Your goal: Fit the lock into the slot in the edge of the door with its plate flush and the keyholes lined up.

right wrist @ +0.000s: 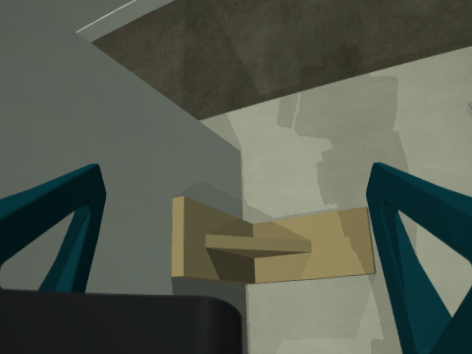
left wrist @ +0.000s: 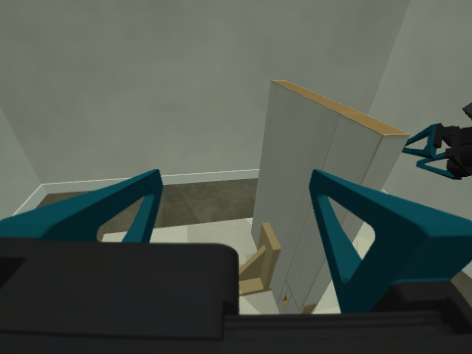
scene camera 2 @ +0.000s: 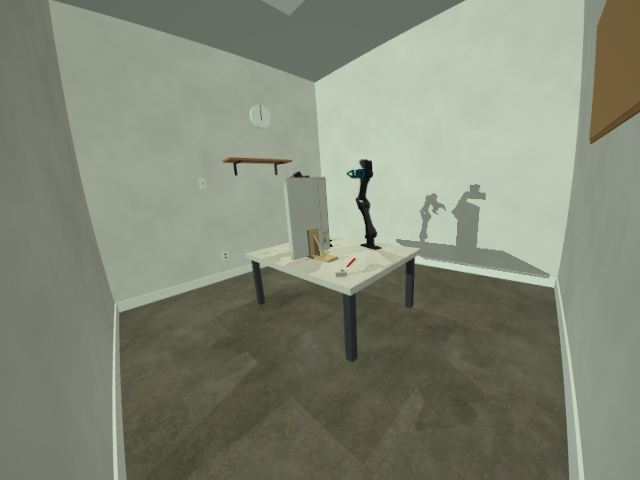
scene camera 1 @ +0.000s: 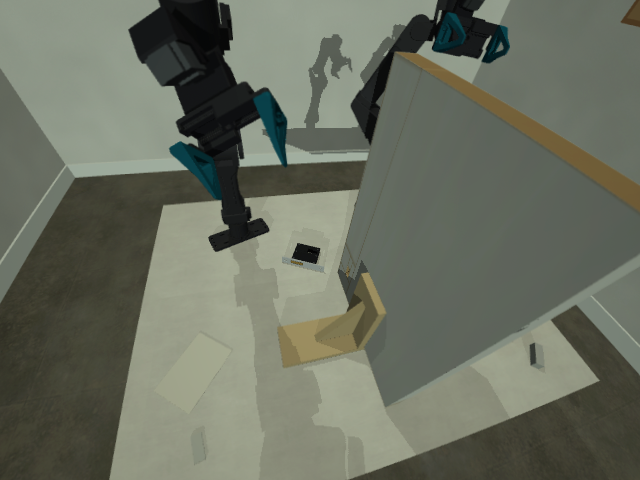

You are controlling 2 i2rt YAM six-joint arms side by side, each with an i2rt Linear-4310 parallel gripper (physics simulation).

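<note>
The lock, a black case (scene camera 1: 306, 253) on a pale face plate (scene camera 1: 310, 266), lies on the table left of the door in scene camera 1. The tall grey door (scene camera 1: 465, 206) (scene camera 2: 302, 217) (left wrist: 300, 170) (right wrist: 125, 150) stands upright. A keyhole (scene camera 1: 347, 271) (left wrist: 285, 301) shows low on its face, and a brown slot (left wrist: 308, 309) low in its edge. My left gripper (scene camera 1: 461, 54) (scene camera 2: 349, 174) (left wrist: 235, 177) is open and empty, high beyond the door. My right gripper (scene camera 1: 251, 180) (left wrist: 407, 156) (right wrist: 236, 178) is open and empty, up and left of the lock in scene camera 1.
A wooden bracket (scene camera 1: 305, 346) (scene camera 2: 324, 258) (left wrist: 270, 250) (right wrist: 330, 230) stands against the door's foot. A cream rectangle (scene camera 1: 193, 372) and a small pale block (scene camera 1: 199, 445) lie at the lower left. A dark block (scene camera 1: 536, 355) lies right of the door. A red stick (scene camera 2: 351, 262) shows in scene camera 2.
</note>
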